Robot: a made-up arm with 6 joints.
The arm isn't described. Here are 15 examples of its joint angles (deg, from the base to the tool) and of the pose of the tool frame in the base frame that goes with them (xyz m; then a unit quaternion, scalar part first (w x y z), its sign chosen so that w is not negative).
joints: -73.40 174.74 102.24 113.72 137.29 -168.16
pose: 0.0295 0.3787 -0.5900 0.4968 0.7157 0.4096 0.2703
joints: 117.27 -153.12 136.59 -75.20 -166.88 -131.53
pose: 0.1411 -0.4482 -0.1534 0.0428 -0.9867 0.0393 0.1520
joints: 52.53 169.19 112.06 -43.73 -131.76 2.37
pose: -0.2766 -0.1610 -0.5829 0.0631 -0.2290 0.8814 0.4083
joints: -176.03 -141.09 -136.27 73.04 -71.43 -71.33
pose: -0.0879 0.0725 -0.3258 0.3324 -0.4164 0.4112 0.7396
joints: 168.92 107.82 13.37 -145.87 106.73 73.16
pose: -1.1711 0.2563 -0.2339 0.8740 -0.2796 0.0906 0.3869
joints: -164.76 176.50 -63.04 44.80 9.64 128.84
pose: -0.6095 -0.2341 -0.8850 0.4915 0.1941 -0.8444 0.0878
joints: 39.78 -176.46 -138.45 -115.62 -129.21 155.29
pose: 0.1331 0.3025 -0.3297 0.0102 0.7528 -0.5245 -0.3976
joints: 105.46 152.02 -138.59 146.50 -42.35 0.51
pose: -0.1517 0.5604 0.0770 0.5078 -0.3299 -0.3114 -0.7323
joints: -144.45 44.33 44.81 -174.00 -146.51 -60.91
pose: -0.7335 -0.5944 0.6294 0.4447 -0.6754 0.5696 -0.1471
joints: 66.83 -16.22 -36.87 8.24 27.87 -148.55
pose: -0.3268 -0.6148 1.3296 0.7719 0.2216 0.0217 -0.5955
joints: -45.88 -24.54 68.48 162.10 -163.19 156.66
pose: 0.0145 0.0376 1.1035 0.2354 -0.3193 -0.9155 -0.0669
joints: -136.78 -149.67 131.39 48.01 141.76 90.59
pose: 0.4130 0.2320 -0.0893 0.4255 0.8978 0.0437 -0.1048
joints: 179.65 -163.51 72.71 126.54 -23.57 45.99
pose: 0.8716 -0.0093 -0.5508 0.7801 -0.1530 0.6033 0.0638
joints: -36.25 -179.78 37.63 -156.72 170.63 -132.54
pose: -0.1570 0.1648 -0.9253 0.9123 0.2248 0.3253 -0.1070
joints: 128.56 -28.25 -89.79 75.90 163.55 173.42
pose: 0.3743 -0.6103 0.6512 0.4048 0.2429 -0.4302 -0.7694
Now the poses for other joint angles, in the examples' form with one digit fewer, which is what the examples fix.
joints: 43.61 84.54 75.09 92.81 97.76 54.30
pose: 0.552 0.786 -0.245 0.752 -0.421 -0.501 -0.083
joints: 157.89 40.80 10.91 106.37 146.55 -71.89
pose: -0.792 0.189 1.003 0.439 0.289 0.784 -0.331
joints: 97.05 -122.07 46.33 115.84 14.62 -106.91
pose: 0.078 -1.291 -0.101 0.507 0.389 -0.532 0.556
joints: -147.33 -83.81 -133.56 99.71 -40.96 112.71
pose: 0.302 0.244 -0.274 0.382 -0.109 -0.907 -0.144
